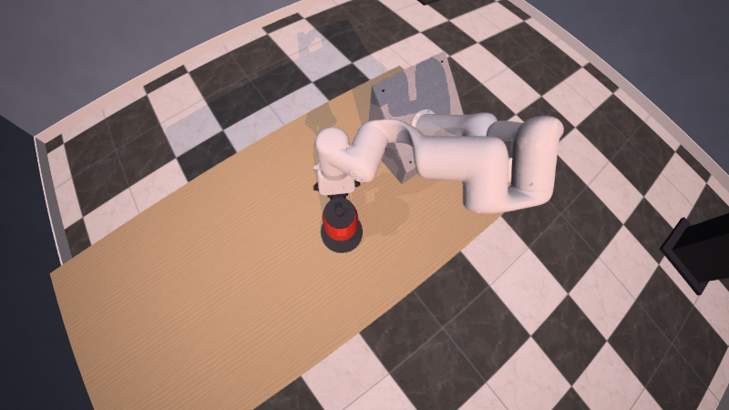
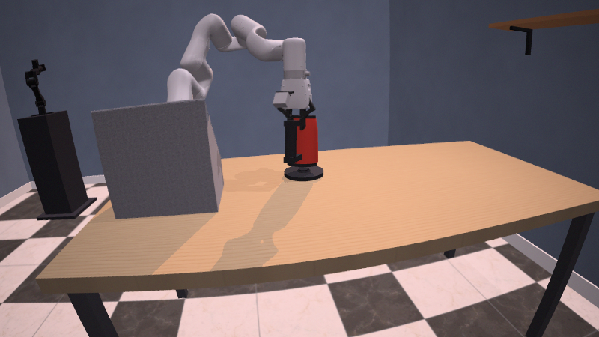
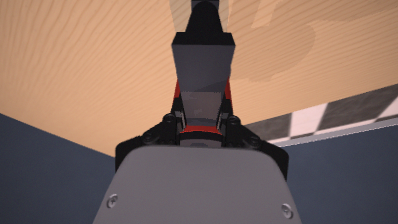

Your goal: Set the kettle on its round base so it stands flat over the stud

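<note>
Now: hand 60 mm above the kettle, 20 mm to the right of it and 10 mm short of it. The rest, counted from my hand: round black base 200 mm below, 60 mm to the left, 30 mm ahead.
</note>
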